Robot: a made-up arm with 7 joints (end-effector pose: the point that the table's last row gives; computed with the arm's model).
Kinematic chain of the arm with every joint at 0, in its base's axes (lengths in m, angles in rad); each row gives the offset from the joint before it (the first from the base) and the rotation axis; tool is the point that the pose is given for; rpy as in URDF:
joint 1: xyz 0 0 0.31 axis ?
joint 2: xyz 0 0 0 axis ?
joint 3: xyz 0 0 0.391 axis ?
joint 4: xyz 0.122 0 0 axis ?
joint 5: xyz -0.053 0 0.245 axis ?
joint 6: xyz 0 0 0 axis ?
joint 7: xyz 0.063 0 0 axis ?
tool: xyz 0 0 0 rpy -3.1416 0 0
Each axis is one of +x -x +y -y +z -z.
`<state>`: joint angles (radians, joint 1 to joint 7).
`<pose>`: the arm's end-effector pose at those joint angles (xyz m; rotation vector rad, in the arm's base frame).
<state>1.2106 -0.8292 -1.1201 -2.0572 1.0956 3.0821 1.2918</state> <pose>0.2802 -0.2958 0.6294 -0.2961 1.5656 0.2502</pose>
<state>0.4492 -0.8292 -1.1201 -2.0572 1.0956 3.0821 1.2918</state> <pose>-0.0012 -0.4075 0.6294 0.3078 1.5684 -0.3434</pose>
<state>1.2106 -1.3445 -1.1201 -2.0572 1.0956 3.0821 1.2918</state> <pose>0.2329 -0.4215 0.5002 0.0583 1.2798 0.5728</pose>
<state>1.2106 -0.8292 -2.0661 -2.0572 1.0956 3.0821 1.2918</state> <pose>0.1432 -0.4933 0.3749 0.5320 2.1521 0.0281</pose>
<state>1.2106 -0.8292 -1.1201 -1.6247 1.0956 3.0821 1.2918</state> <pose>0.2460 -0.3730 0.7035 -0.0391 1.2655 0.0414</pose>
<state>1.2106 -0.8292 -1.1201 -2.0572 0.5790 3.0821 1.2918</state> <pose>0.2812 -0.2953 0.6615 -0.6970 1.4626 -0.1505</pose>
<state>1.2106 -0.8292 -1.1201 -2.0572 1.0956 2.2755 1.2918</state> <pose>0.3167 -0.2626 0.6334 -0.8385 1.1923 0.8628</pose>
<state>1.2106 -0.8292 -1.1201 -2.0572 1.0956 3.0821 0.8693</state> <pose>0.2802 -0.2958 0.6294 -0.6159 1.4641 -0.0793</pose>
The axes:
joint 1: +z
joint 2: +y
joint 3: +z
joint 4: -y
joint 5: +z
joint 6: -y
joint 7: -z

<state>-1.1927 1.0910 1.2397 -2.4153 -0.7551 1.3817 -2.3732</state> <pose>0.3968 -0.0865 0.2879 0.2048 -2.1242 0.1907</pose>
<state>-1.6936 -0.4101 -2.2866 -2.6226 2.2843 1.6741 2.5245</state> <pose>-0.2031 0.2801 0.3614 0.3410 -1.2634 -0.5609</pose>
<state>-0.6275 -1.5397 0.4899 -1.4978 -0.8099 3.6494 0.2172</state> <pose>-0.2840 0.4408 0.5970 -0.4482 1.0097 1.8615</pose>
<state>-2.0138 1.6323 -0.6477 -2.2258 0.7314 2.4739 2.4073</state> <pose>-0.3587 -0.1289 -0.0078 -2.1479 -0.6357 -1.0297</pose>
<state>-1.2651 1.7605 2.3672 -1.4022 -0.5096 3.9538 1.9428</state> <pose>0.3528 -0.4637 0.4405 0.8746 0.5681 -0.1807</pose>
